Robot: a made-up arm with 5 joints.
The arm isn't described. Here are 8 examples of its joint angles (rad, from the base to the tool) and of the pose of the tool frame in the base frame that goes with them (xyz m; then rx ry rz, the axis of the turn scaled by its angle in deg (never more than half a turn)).
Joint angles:
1: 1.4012 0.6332 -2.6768 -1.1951 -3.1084
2: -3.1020 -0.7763 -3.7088 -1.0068 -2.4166
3: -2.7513 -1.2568 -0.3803 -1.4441 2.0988
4: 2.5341 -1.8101 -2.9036 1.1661 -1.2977
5: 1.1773 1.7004 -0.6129 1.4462 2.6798
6: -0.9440 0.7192 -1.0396 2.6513 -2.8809
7: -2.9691 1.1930 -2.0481 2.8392 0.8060
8: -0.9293 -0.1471 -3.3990 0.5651 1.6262
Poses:
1: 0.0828 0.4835 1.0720 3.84 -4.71 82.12
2: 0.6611 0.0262 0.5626 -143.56 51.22 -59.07
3: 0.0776 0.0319 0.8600 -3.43 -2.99 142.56
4: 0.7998 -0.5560 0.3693 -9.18 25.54 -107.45
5: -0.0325 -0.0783 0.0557 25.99 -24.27 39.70
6: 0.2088 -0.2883 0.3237 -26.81 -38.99 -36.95
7: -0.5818 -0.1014 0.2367 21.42 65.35 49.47
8: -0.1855 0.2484 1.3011 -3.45 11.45 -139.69
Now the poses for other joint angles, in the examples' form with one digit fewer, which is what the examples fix.
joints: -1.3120 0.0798 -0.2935 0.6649 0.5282
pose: 0.082 -0.309 0.253 -100.9 132.5 35.3
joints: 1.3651 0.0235 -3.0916 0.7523 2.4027
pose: 0.011 0.055 1.385 -41.7 23.8 33.8
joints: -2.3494 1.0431 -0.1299 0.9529 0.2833
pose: 0.024 0.024 0.157 -19.2 73.8 52.7
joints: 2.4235 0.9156 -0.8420 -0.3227 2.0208
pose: -0.436 0.381 0.072 -164.8 -33.6 12.8
